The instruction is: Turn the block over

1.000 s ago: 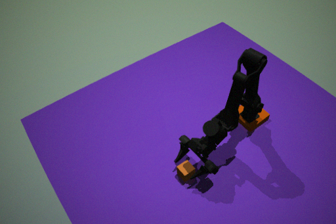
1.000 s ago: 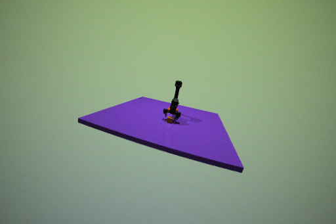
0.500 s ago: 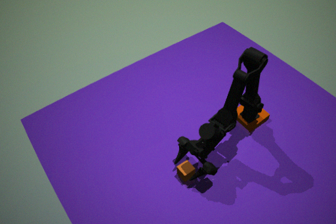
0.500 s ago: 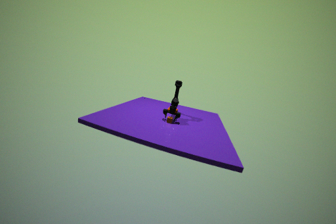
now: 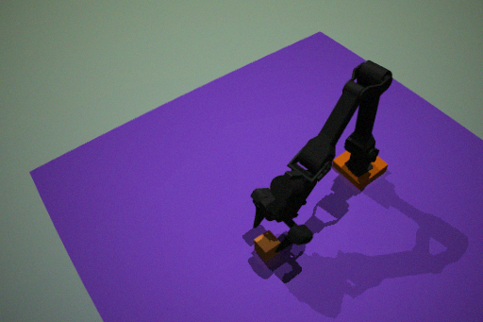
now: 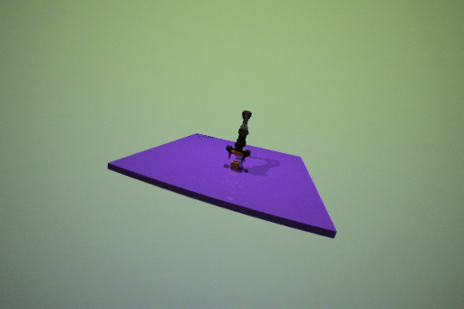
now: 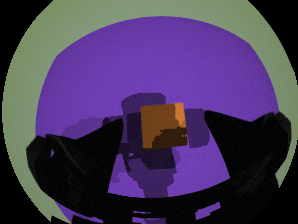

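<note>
My gripper tip is 20 mm past the orange block and 40 mm above it.
</note>
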